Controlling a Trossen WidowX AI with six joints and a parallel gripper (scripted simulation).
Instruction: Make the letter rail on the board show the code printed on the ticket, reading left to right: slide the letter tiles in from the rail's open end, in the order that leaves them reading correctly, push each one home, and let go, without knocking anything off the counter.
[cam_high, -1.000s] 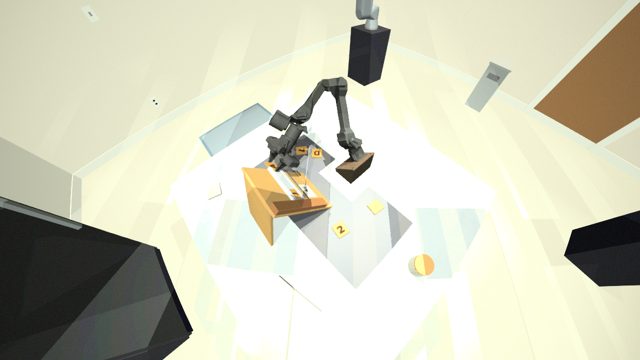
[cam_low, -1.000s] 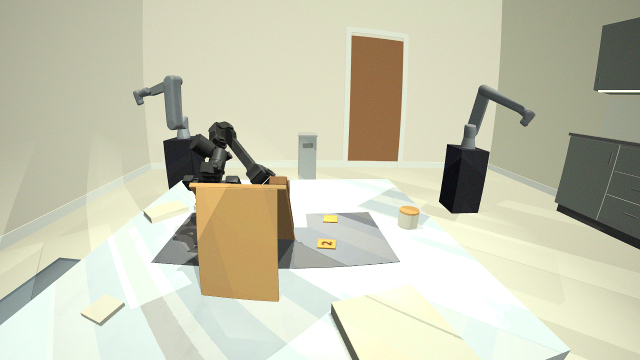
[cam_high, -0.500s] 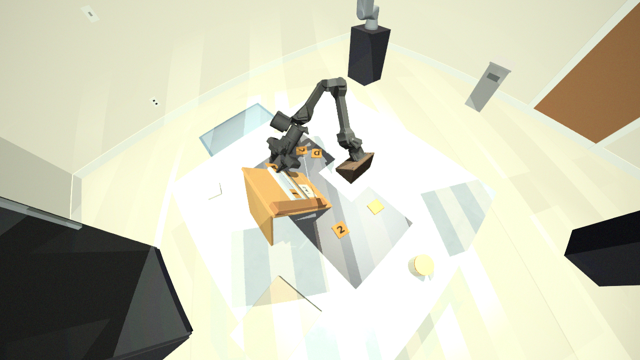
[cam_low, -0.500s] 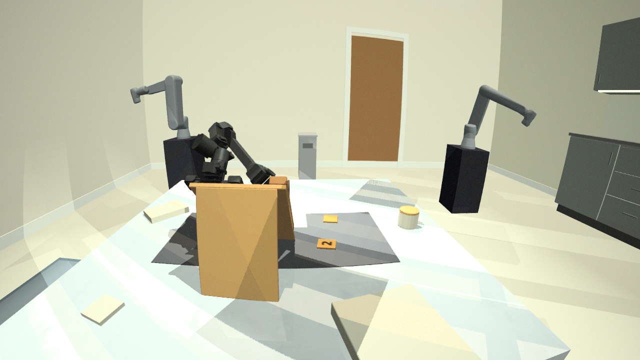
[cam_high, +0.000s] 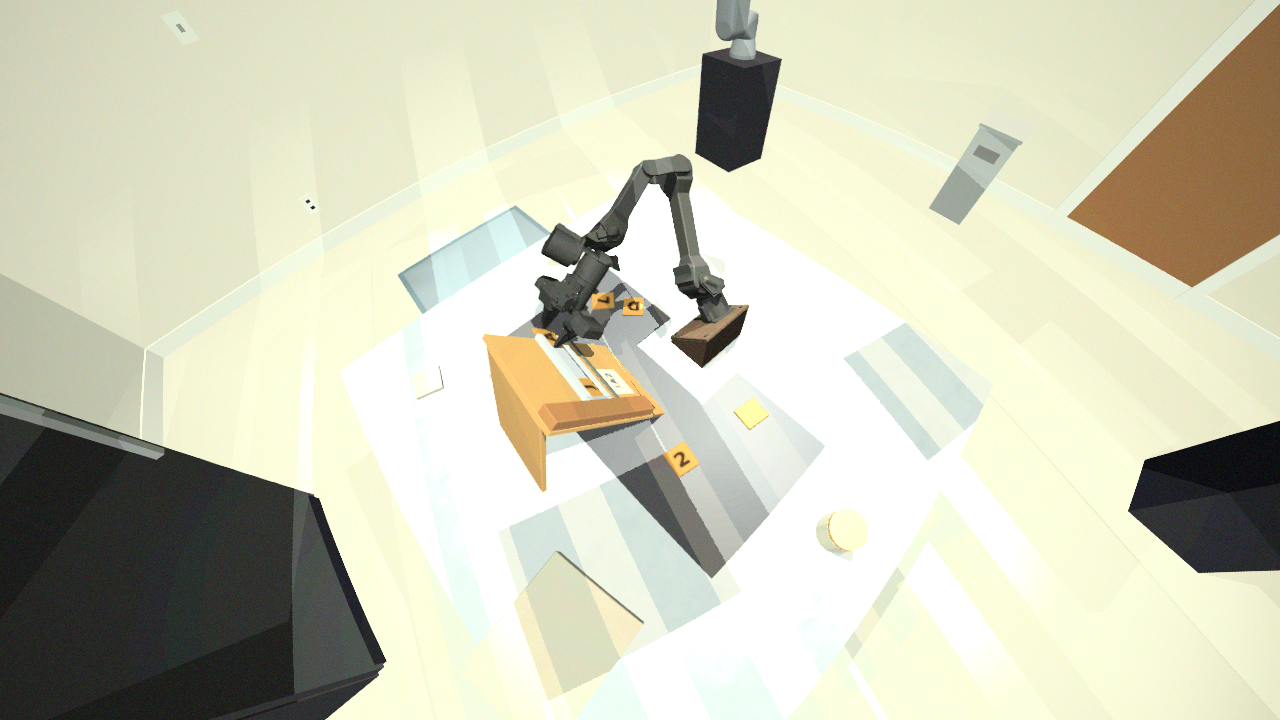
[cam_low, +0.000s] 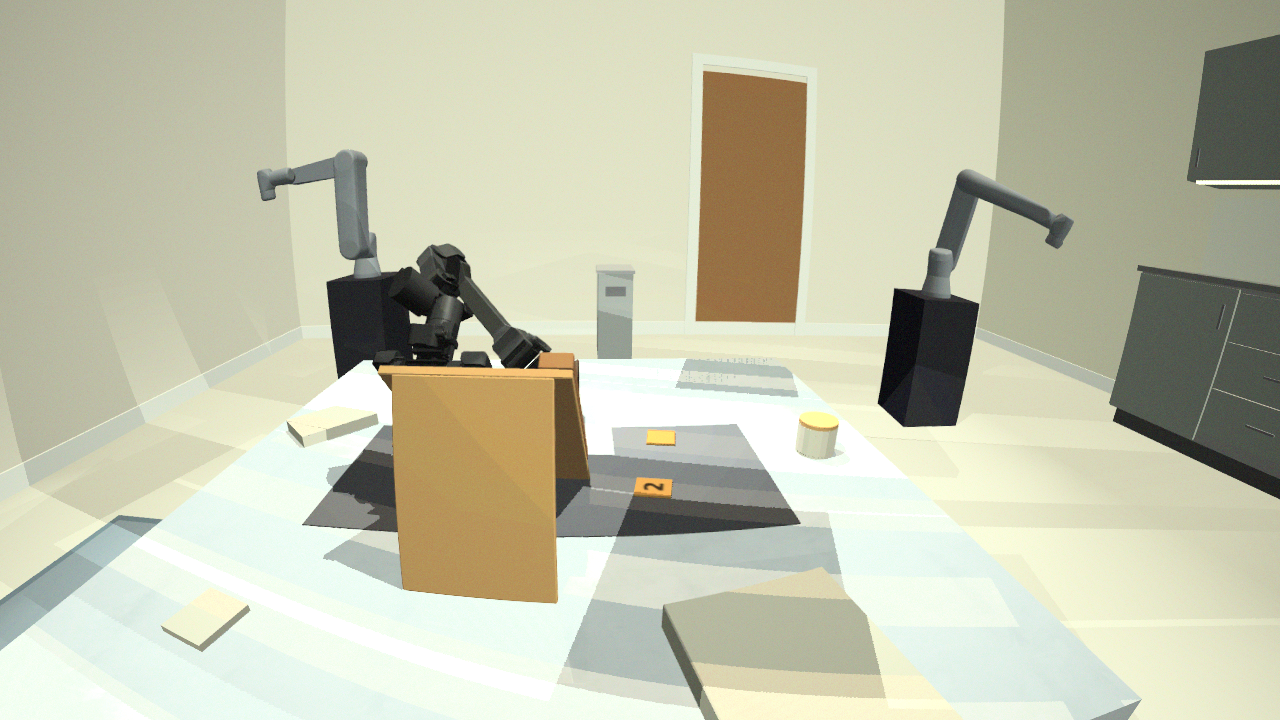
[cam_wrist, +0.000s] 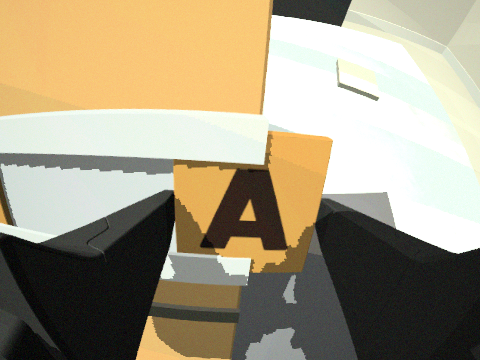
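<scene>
The white ticket is 130 mm to the left of my gripper tip, 80 mm below it and 70 mm behind it. From my gripper tip the other things lie so: grey mat (170 mm behind, 160 mm to the left, 160 mm below); then pale pad (310 mm ahead, 210 mm to the right, 150 mm below); then round tan-lidded canister (670 mm to the left, 240 mm behind, 120 mm below).
</scene>
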